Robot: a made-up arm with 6 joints.
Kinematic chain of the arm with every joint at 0, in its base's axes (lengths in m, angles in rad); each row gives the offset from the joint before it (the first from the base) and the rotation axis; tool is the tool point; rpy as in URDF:
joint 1: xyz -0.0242 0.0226 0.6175 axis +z
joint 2: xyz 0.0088 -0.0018 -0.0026 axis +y
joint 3: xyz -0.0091 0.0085 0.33 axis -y
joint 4: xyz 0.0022 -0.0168 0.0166 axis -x
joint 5: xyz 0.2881 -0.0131 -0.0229 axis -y
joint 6: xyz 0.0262 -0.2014 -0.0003 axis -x
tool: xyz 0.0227 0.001 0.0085 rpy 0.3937 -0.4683 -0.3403
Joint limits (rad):
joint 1: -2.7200..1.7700
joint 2: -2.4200..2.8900
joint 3: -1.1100..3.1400
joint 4: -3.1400..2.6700
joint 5: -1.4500..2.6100
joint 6: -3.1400..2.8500
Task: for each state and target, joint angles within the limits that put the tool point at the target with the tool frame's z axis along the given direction. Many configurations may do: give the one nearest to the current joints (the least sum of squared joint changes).
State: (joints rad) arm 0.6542 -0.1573 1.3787 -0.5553 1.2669 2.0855
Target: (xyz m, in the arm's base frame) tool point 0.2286 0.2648 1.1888 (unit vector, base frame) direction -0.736 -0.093 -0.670
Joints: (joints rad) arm 1.4347 0.3429 1.2883 -0.0963 1.2009 1.2066
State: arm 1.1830 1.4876 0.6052 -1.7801 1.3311 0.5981
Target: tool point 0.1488 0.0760 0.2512 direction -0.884 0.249 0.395
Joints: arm 0.8788 1.9194 0.3690 -1.1979 2.1787 0.2247
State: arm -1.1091 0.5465 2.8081 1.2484 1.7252 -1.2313
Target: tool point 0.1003 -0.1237 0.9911 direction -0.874 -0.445 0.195
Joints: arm -0.4889 1.4368 2.7561 1.1911 1.8321 -1.2029
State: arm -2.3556 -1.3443 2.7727 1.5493 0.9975 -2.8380
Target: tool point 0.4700 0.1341 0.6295 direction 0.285 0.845 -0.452
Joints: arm -2.7200 -0.6800 2.5615 2.0023 1.2577 -2.7841
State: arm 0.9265 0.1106 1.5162 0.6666 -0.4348 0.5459
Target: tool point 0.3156 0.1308 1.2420 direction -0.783 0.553 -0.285
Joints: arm 0.7560 0.6429 1.4231 0.9681 -0.2722 1.0255
